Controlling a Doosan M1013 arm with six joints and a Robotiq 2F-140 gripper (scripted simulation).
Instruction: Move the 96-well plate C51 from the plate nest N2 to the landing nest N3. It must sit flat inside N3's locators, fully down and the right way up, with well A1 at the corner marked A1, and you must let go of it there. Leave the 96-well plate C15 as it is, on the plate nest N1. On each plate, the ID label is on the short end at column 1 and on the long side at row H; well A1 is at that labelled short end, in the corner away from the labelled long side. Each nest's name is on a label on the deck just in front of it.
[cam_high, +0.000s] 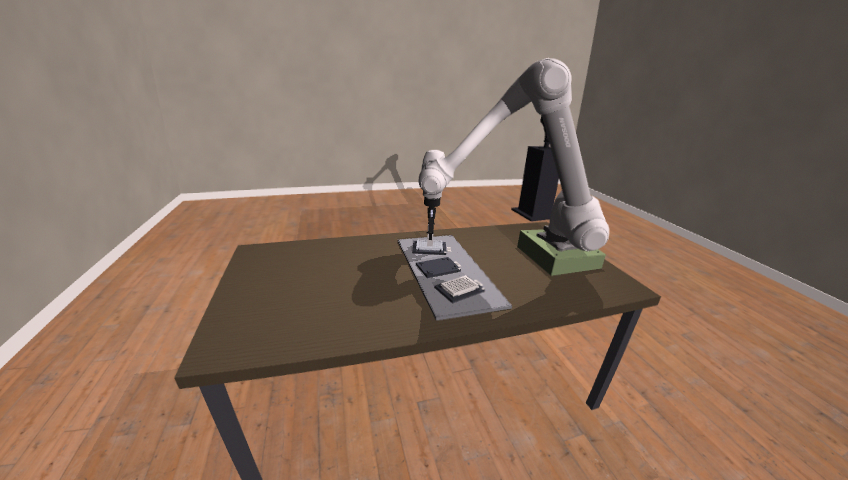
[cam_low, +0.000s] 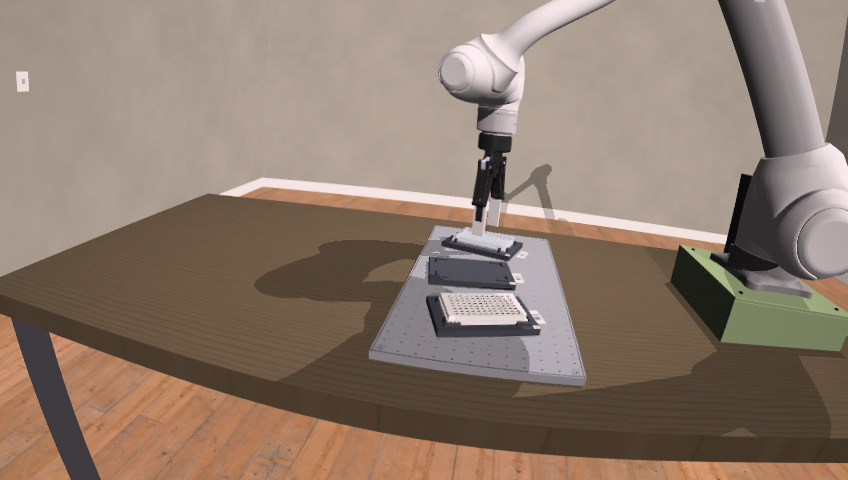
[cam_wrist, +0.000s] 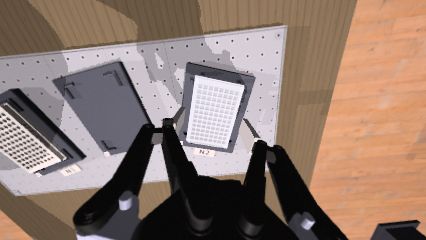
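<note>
Now: hand 6 cm above the nest N2. Round my hand: landing nest N3 (19 cm to the left, 6 cm below, 3 cm ahead); N3 label (18 cm to the left, 6 cm below, 6 cm behind); N2 label (9 cm behind, 6 cm below, 4 cm to the left).
</note>
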